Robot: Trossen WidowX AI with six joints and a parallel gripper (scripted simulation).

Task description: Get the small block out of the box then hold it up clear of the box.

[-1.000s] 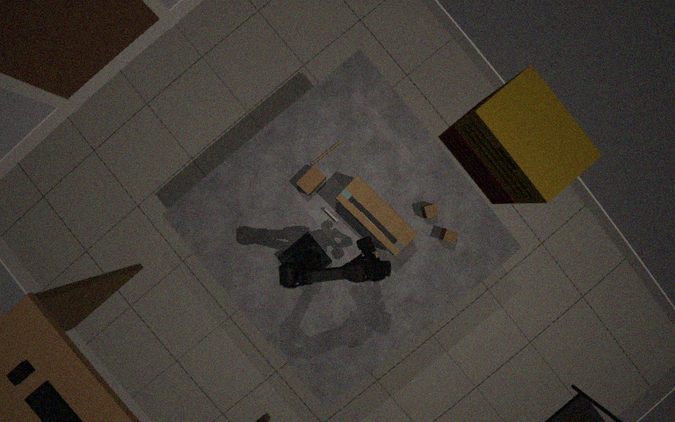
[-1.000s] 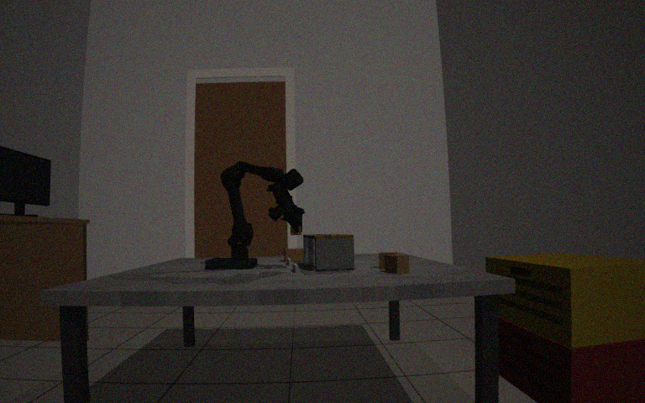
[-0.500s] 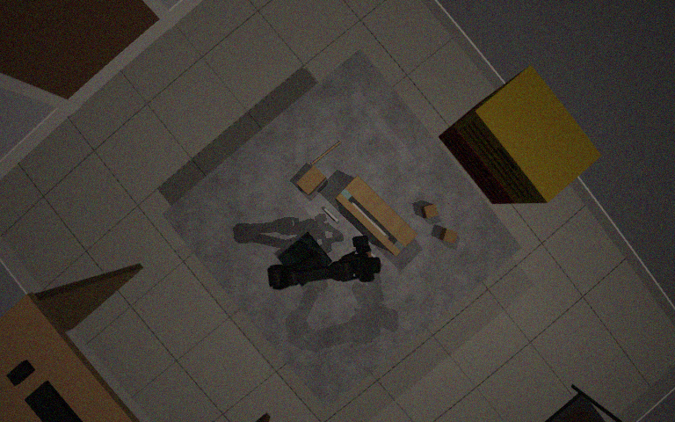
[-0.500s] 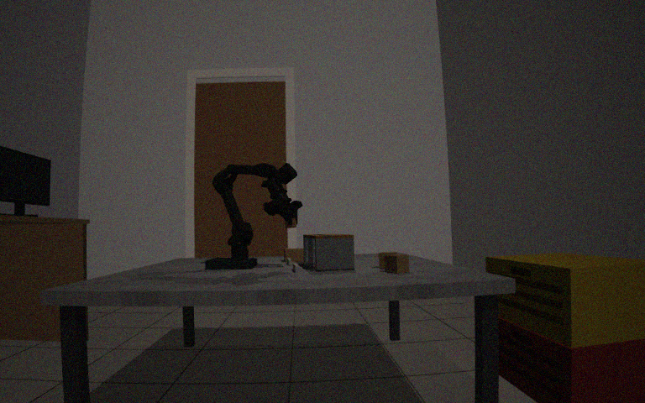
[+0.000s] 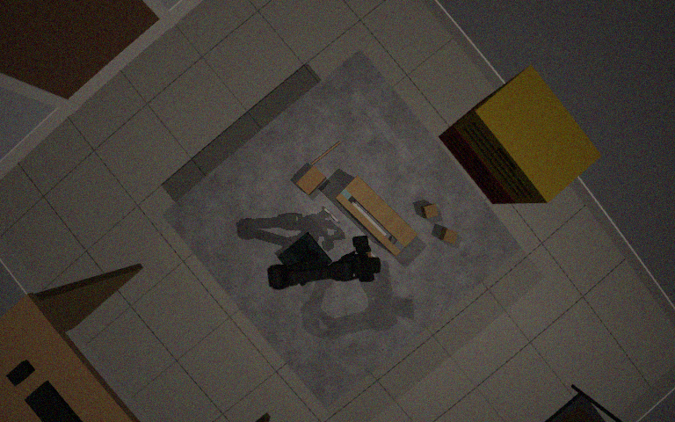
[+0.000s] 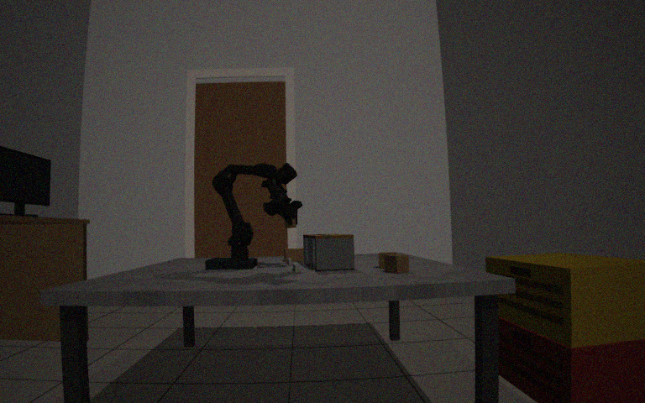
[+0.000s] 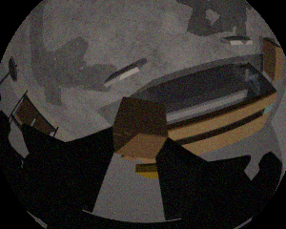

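Right now the small tan block is 1 cm behind my gripper tip, 1 cm to the left of it and 1 cm above it. Round my gripper tip: clear-fronted box (9 cm ahead, 10 cm to the left, 11 cm below); then larger tan block (1 cm ahead, 43 cm to the left, 14 cm below).
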